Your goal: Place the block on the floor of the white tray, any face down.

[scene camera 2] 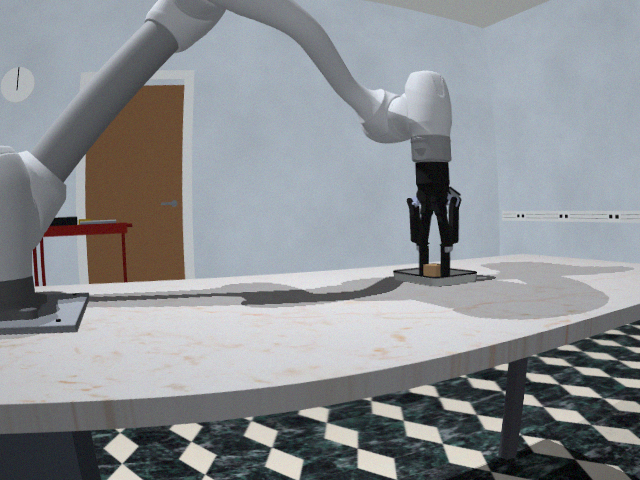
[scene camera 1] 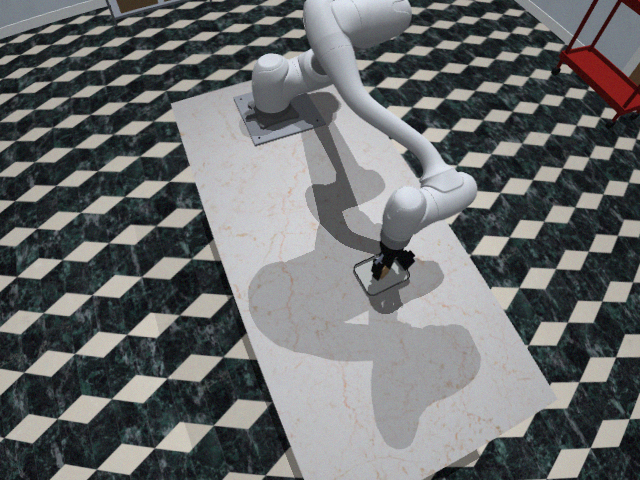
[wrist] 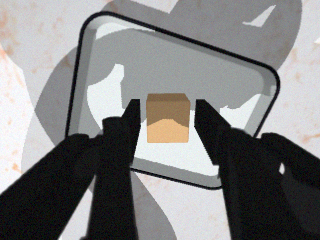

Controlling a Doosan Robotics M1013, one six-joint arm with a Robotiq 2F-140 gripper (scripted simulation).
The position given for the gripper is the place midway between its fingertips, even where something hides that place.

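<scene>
White tray [scene camera 1: 395, 276], [wrist: 118, 58]: visible in both views. A block [wrist: 167, 114] is visible, as is the gripper [scene camera 2: 434, 275], [wrist: 167, 113].
</scene>
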